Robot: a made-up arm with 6 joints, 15 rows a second.
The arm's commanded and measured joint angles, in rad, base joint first. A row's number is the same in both.
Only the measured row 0 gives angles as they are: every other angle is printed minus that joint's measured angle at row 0.
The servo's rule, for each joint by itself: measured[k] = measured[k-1] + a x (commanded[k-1-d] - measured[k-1]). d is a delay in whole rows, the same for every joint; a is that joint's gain. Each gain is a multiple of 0.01, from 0.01 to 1. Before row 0 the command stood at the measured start. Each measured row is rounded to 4 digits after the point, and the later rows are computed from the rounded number. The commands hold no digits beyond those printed.
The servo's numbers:
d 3
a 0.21 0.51 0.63 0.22 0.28 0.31
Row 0, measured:
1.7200, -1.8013, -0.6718, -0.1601, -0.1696, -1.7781
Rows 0 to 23, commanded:
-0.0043, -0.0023, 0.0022, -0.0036, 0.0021, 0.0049
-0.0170, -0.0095, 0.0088, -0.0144, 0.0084, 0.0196
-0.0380, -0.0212, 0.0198, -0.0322, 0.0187, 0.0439
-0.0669, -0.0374, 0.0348, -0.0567, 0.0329, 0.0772
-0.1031, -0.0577, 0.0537, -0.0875, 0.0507, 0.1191
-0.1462, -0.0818, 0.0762, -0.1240, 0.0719, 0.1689
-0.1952, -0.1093, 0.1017, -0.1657, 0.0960, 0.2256
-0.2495, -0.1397, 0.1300, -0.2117, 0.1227, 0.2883
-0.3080, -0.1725, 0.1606, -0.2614, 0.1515, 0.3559
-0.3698, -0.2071, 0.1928, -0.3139, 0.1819, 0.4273
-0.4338, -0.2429, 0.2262, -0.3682, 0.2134, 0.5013
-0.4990, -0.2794, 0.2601, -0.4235, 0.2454, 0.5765
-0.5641, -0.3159, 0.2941, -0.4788, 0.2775, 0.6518
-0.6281, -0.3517, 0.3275, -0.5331, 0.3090, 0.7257
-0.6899, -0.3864, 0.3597, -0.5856, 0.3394, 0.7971
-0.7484, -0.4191, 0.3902, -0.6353, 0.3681, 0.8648
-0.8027, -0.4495, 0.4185, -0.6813, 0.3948, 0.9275
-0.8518, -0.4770, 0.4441, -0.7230, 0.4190, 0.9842
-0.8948, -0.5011, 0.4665, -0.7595, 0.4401, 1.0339
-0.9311, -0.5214, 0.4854, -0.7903, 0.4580, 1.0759
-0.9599, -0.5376, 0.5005, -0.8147, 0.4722, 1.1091
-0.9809, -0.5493, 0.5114, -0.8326, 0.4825, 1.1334
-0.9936, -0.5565, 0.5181, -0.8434, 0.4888, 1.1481
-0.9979, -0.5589, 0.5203, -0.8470, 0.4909, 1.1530
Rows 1 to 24, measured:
0.0000, 0.0000, 0.0000, 0.0000, 0.0000, 0.0000
0.0000, 0.0000, 0.0000, 0.0000, 0.0000, 0.0000
0.0000, 0.0000, 0.0000, 0.0000, 0.0000, 0.0000
-0.0009, -0.0012, 0.0014, -0.0008, 0.0006, 0.0015
-0.0043, -0.0054, 0.0061, -0.0038, 0.0028, 0.0071
-0.0114, -0.0135, 0.0147, -0.0100, 0.0073, 0.0185
-0.0231, -0.0257, 0.0274, -0.0203, 0.0145, 0.0367
-0.0399, -0.0420, 0.0440, -0.0351, 0.0246, 0.0622
-0.0622, -0.0623, 0.0643, -0.0547, 0.0378, 0.0953
-0.0901, -0.0863, 0.0879, -0.0791, 0.0541, 0.1357
-0.1236, -0.1135, 0.1144, -0.1083, 0.0733, 0.1830
-0.1623, -0.1436, 0.1435, -0.1420, 0.0952, 0.2366
-0.2059, -0.1760, 0.1746, -0.1798, 0.1195, 0.2957
-0.2538, -0.2101, 0.2071, -0.2212, 0.1458, 0.3594
-0.3053, -0.2454, 0.2405, -0.2657, 0.1737, 0.4267
-0.3596, -0.2814, 0.2743, -0.3126, 0.2028, 0.4965
-0.4160, -0.3173, 0.3078, -0.3611, 0.2325, 0.5676
-0.4735, -0.3525, 0.3405, -0.4105, 0.2624, 0.6387
-0.5312, -0.3865, 0.3718, -0.4600, 0.2920, 0.7088
-0.5882, -0.4186, 0.4012, -0.5087, 0.3208, 0.7766
-0.6436, -0.4484, 0.4282, -0.5558, 0.3483, 0.8410
-0.6964, -0.4753, 0.4523, -0.6006, 0.3740, 0.9008
-0.7457, -0.4988, 0.4732, -0.6423, 0.3975, 0.9551
-0.7907, -0.5186, 0.4904, -0.6802, 0.4184, 1.0028

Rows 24 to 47, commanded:
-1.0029, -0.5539, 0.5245, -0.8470, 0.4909, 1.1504
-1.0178, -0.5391, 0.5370, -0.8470, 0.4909, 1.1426
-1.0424, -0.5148, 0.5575, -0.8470, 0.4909, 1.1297
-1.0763, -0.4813, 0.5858, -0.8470, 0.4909, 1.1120
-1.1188, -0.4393, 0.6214, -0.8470, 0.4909, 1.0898
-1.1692, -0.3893, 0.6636, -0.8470, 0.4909, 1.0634
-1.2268, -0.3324, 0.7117, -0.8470, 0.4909, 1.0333
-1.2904, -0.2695, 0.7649, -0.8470, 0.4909, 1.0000
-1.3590, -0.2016, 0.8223, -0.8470, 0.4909, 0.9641
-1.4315, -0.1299, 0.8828, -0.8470, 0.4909, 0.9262
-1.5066, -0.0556, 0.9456, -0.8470, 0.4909, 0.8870
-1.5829, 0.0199, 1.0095, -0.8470, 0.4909, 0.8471
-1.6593, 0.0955, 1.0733, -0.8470, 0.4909, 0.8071
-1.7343, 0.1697, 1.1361, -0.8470, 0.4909, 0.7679
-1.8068, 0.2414, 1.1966, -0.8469, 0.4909, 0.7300
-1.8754, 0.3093, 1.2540, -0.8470, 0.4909, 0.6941
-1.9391, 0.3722, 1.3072, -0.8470, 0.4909, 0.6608
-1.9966, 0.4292, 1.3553, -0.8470, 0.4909, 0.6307
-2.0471, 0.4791, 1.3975, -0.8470, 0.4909, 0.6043
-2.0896, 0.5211, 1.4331, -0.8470, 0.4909, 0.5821
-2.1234, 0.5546, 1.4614, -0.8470, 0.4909, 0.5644
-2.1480, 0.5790, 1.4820, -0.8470, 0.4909, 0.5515
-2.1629, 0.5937, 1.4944, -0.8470, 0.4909, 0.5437
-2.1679, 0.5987, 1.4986, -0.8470, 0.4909, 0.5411
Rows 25 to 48, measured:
-0.8306, -0.5343, 0.5036, -0.7137, 0.4363, 1.0433
-0.8648, -0.5456, 0.5127, -0.7422, 0.4510, 1.0758
-0.8928, -0.5524, 0.5175, -0.7653, 0.4622, 1.0997
-0.9159, -0.5532, 0.5219, -0.7833, 0.4702, 1.1154
-0.9373, -0.5460, 0.5314, -0.7973, 0.4760, 1.1238
-0.9594, -0.5301, 0.5478, -0.8082, 0.4802, 1.1256
-0.9839, -0.5052, 0.5717, -0.8167, 0.4832, 1.1214
-1.0122, -0.4716, 0.6030, -0.8234, 0.4854, 1.1116
-1.0452, -0.4296, 0.6412, -0.8286, 0.4869, 1.0967
-1.0833, -0.3800, 0.6856, -0.8326, 0.4880, 1.0770
-1.1268, -0.3236, 0.7356, -0.8358, 0.4888, 1.0531
-1.1756, -0.2614, 0.7902, -0.8383, 0.4894, 1.0255
-1.2293, -0.1943, 0.8485, -0.8402, 0.4898, 0.9947
-1.2875, -0.1236, 0.9097, -0.8417, 0.4901, 0.9613
-1.3495, -0.0504, 0.9726, -0.8429, 0.4903, 0.9259
-1.4146, 0.0240, 1.0360, -0.8438, 0.4905, 0.8891
-1.4817, 0.0983, 1.0991, -0.8445, 0.4906, 0.8515
-1.5500, 0.1713, 1.1605, -0.8450, 0.4907, 0.8138
-1.6183, 0.2417, 1.2194, -0.8454, 0.4908, 0.7767
-1.6857, 0.3083, 1.2747, -0.8458, 0.4908, 0.7408
-1.7510, 0.3700, 1.3255, -0.8461, 0.4908, 0.7067
-1.8132, 0.4256, 1.3709, -0.8463, 0.4908, 0.6750
-1.8712, 0.4743, 1.4101, -0.8465, 0.4908, 0.6462
-1.9242, 0.5153, 1.4424, -0.8466, 0.4908, 0.6208

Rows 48 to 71, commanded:
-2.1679, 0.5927, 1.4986, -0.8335, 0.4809, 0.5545
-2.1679, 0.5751, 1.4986, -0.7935, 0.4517, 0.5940
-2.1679, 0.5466, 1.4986, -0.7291, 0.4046, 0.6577
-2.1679, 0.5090, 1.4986, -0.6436, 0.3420, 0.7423
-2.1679, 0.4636, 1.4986, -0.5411, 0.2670, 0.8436
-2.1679, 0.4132, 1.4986, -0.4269, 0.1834, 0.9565
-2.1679, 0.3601, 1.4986, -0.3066, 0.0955, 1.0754
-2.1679, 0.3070, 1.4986, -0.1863, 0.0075, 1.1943
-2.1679, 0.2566, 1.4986, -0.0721, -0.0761, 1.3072
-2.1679, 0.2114, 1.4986, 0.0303, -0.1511, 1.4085
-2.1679, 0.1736, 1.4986, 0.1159, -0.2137, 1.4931
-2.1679, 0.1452, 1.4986, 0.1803, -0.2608, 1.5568
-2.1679, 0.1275, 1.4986, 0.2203, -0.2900, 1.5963
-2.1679, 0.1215, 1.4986, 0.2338, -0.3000, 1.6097
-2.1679, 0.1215, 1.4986, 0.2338, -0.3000, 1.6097
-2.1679, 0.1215, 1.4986, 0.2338, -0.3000, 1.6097
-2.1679, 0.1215, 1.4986, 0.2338, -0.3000, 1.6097
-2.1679, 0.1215, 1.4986, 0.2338, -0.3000, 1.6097
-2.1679, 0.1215, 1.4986, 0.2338, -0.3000, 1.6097
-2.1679, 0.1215, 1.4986, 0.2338, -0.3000, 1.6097
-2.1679, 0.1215, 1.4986, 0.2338, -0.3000, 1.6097
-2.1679, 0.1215, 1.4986, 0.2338, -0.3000, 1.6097
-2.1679, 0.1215, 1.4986, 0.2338, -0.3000, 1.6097
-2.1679, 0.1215, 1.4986, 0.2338, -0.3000, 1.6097
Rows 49 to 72, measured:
-1.9712, 0.5478, 1.4673, -0.8467, 0.4908, 0.5993
-2.0115, 0.5712, 1.4844, -0.8468, 0.4908, 0.5821
-2.0443, 0.5852, 1.4933, -0.8468, 0.4908, 0.5694
-2.0703, 0.5890, 1.4966, -0.8439, 0.4880, 0.5648
-2.0908, 0.5819, 1.4979, -0.8328, 0.4778, 0.5739
-2.1070, 0.5639, 1.4983, -0.8100, 0.4573, 0.5999
-2.1198, 0.5359, 1.4985, -0.7734, 0.4250, 0.6440
-2.1299, 0.4990, 1.4986, -0.7223, 0.3808, 0.7059
-2.1379, 0.4552, 1.4986, -0.6573, 0.3255, 0.7836
-2.1442, 0.4067, 1.4986, -0.5801, 0.2611, 0.8741
-2.1492, 0.3559, 1.4986, -0.4935, 0.1901, 0.9734
-2.1531, 0.3053, 1.4986, -0.4008, 0.1156, 1.0769
-2.1562, 0.2574, 1.4986, -0.3060, 0.0409, 1.1797
-2.1587, 0.2147, 1.4986, -0.2132, -0.0304, 1.2769
-2.1606, 0.1793, 1.4986, -0.1266, -0.0949, 1.3637
-2.1621, 0.1529, 1.4986, -0.0503, -0.1495, 1.4358
-2.1633, 0.1369, 1.4986, 0.0122, -0.1916, 1.4897
-2.1643, 0.1290, 1.4986, 0.0610, -0.2220, 1.5269
-2.1651, 0.1252, 1.4986, 0.0990, -0.2438, 1.5526
-2.1657, 0.1233, 1.4986, 0.1287, -0.2595, 1.5703
-2.1662, 0.1224, 1.4986, 0.1518, -0.2708, 1.5825
-2.1666, 0.1219, 1.4986, 0.1698, -0.2790, 1.5909
-2.1669, 0.1217, 1.4986, 0.1839, -0.2849, 1.5967
-2.1671, 0.1216, 1.4986, 0.1949, -0.2891, 1.6007

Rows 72 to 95, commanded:
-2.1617, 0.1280, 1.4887, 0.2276, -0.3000, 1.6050
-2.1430, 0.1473, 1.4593, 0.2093, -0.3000, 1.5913
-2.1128, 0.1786, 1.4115, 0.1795, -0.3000, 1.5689
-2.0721, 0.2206, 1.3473, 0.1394, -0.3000, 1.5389
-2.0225, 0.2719, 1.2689, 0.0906, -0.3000, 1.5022
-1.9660, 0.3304, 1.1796, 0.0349, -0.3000, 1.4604
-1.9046, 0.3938, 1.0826, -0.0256, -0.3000, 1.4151
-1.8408, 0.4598, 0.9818, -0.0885, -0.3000, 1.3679
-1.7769, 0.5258, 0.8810, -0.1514, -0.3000, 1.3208
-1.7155, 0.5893, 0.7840, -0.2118, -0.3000, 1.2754
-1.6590, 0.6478, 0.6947, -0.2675, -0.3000, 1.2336
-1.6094, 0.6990, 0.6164, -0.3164, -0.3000, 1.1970
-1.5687, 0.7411, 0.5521, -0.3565, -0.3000, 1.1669
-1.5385, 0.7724, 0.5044, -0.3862, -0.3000, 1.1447
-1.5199, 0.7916, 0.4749, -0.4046, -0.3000, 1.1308
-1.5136, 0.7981, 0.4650, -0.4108, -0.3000, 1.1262
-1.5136, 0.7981, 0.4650, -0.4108, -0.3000, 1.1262
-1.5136, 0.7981, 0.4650, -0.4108, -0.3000, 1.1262
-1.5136, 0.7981, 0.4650, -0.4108, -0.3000, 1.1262
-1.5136, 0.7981, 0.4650, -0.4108, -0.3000, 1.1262
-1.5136, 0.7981, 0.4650, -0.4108, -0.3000, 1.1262
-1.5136, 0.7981, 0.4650, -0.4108, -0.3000, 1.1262
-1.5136, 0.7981, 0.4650, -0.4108, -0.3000, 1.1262
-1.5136, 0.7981, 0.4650, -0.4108, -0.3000, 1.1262
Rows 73 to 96, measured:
-2.1673, 0.1215, 1.4986, 0.2035, -0.2922, 1.6035
-2.1674, 0.1215, 1.4986, 0.2102, -0.2944, 1.6054
-2.1675, 0.1215, 1.4986, 0.2154, -0.2960, 1.6067
-2.1663, 0.1248, 1.4924, 0.2181, -0.2971, 1.6062
-2.1614, 0.1363, 1.4715, 0.2162, -0.2979, 1.6016
-2.1512, 0.1579, 1.4337, 0.2081, -0.2985, 1.5915
-2.1346, 0.1899, 1.3793, 0.1930, -0.2989, 1.5752
-2.1111, 0.2317, 1.3097, 0.1705, -0.2992, 1.5526
-2.0806, 0.2820, 1.2277, 0.1407, -0.2994, 1.5240
-2.0436, 0.3390, 1.1363, 0.1041, -0.2996, 1.4902
-2.0010, 0.4006, 1.0390, 0.0617, -0.2997, 1.4523
-1.9539, 0.4645, 0.9395, 0.0148, -0.2998, 1.4115
-1.9038, 0.5281, 0.8415, -0.0351, -0.2999, 1.3693
-1.8524, 0.5891, 0.7490, -0.0862, -0.2999, 1.3272
-1.8014, 0.6451, 0.6655, -0.1368, -0.2999, 1.2868
-1.7525, 0.6941, 0.5941, -0.1851, -0.2999, 1.2496
-1.7076, 0.7340, 0.5376, -0.2293, -0.2999, 1.2171
-1.6682, 0.7634, 0.4981, -0.2679, -0.2999, 1.1903
-1.6357, 0.7811, 0.4772, -0.2993, -0.2999, 1.1704
-1.6101, 0.7898, 0.4695, -0.3238, -0.2999, 1.1567
-1.5898, 0.7940, 0.4667, -0.3429, -0.2999, 1.1472
-1.5738, 0.7961, 0.4656, -0.3578, -0.2999, 1.1407
-1.5612, 0.7971, 0.4652, -0.3695, -0.2999, 1.1362
-1.5512, 0.7976, 0.4651, -0.3786, -0.2999, 1.1331

